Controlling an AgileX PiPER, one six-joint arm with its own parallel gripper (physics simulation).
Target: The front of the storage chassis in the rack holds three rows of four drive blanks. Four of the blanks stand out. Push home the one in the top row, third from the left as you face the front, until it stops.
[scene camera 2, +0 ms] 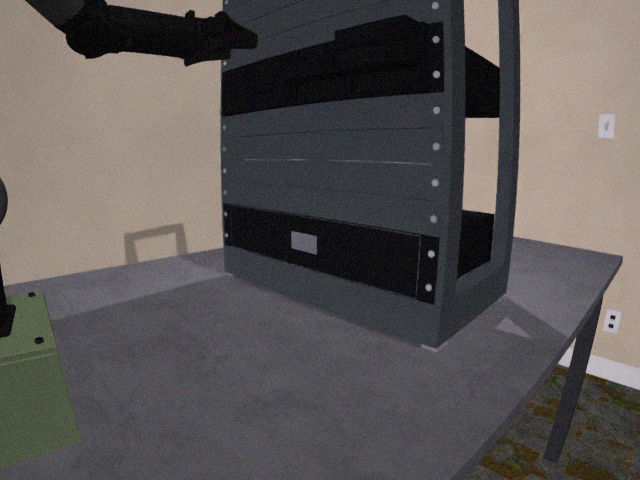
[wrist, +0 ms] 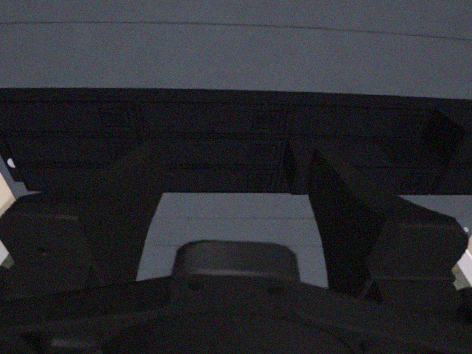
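Note:
The storage chassis point(scene camera 2: 258, 93) point(wrist: 210, 177) is the black unit high in the rack. In the wrist view, the top-row, third-from-left blank point(wrist: 350, 119) looks about level with the top-row second blank point(wrist: 200, 117), but the dark picture leaves its exact depth unclear. A top-row blank at the right end point(scene camera 2: 372, 38) stands out clearly; its dark side point(wrist: 447, 131) shows in the wrist view. Lower in the third column another edge point(wrist: 290, 167) appears to stand out. My gripper point(scene camera 2: 254, 41) point(wrist: 238, 160) is open, fingers apart with nothing between them, in front of the chassis's left-middle part. Contact cannot be told.
Grey panels point(scene camera 2: 330, 113) point(wrist: 225, 60) lie above and below the chassis in the rack point(scene camera 2: 452, 206). A lower black unit point(scene camera 2: 361, 258) has a pale label. The rack stands on a grey table point(scene camera 2: 258, 387). A green block point(scene camera 2: 31, 403) stands at the left.

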